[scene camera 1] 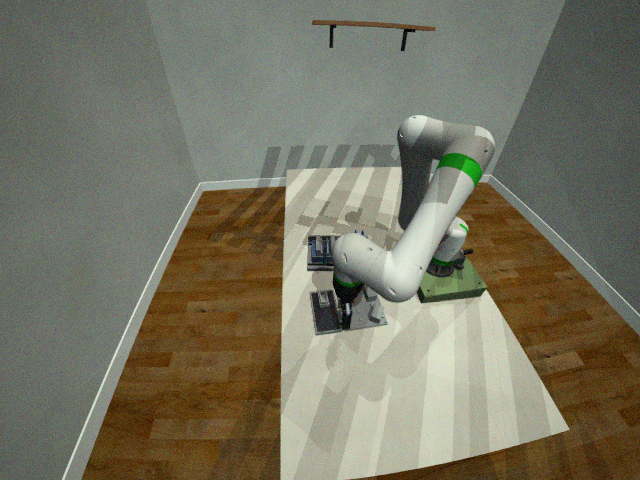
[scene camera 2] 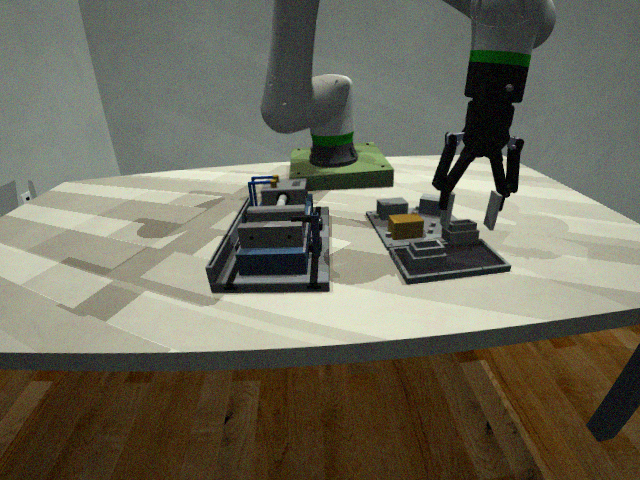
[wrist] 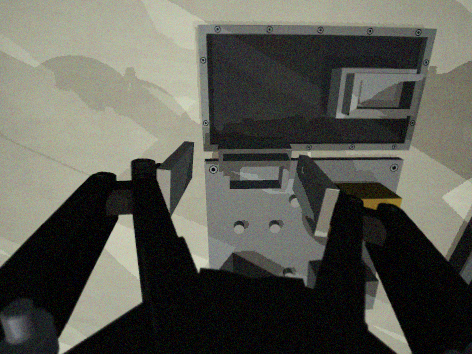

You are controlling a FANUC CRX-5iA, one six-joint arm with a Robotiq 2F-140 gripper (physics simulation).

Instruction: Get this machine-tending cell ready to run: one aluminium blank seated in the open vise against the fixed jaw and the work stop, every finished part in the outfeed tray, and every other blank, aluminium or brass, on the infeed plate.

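Places are measured from the arm's base along level axes (x back, y right, z up), in millimetres.
Pixels of known places: gripper, fingertip midpoint: [scene camera 1: 342,318] [scene camera 2: 466,226] [wrist: 244,166]; arm's base at its link origin: [scene camera 1: 437,264] [scene camera 2: 333,159].
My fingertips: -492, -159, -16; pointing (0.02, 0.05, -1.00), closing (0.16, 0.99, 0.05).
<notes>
For each thing: its top centre in the pictures, then the offset to it from my fingertips, as dx, dy, dz. "spot": a spot on its surface instead.
- grey hollow-topped finished part at its top centre: [wrist: 256,176] [scene camera 2: 461,221] +5, +9, +9
- brass blank at its top centre: [wrist: 364,218] [scene camera 2: 406,218] +52, +103, +6
- vise at its top centre: [scene camera 2: 275,199] [scene camera 1: 340,241] +75, +350, +61
- vise base at a spot on its surface: [scene camera 2: 268,286] spot: -73, +376, -25
- dark upright post at its top centre: [scene camera 2: 314,213] -7, +290, +60
My gripper [scene camera 1: 345,316] [scene camera 2: 470,210] [wrist: 244,166] is partly open and empty, its fingertips above and to either side of a grey hollow-topped finished part [scene camera 2: 461,233] [wrist: 256,172]. That part sits on the infeed plate [scene camera 2: 379,226] [wrist: 220,205] at its tray-side edge. Another finished part [scene camera 1: 323,298] [scene camera 2: 426,250] [wrist: 380,92] lies in the dark outfeed tray [scene camera 2: 460,273] [wrist: 201,90]. A brass blank [scene camera 2: 405,227] [wrist: 382,192] and two grey aluminium blanks [scene camera 1: 370,294] [scene camera 1: 376,312] [scene camera 2: 391,207] [scene camera 2: 429,204] are on the plate. The vise [scene camera 1: 321,250] [scene camera 2: 271,261] shows no blank; its jaw gap is partly hidden.
The vise base [scene camera 2: 268,286] stands left of the tray and plate in scene camera 2, with a raised side rail, a dark upright post [scene camera 2: 316,248] and blue tubing behind. The green robot base [scene camera 1: 452,289] [scene camera 2: 341,178] stands behind. Small round pegs [wrist: 275,226] rise from the infeed plate.
</notes>
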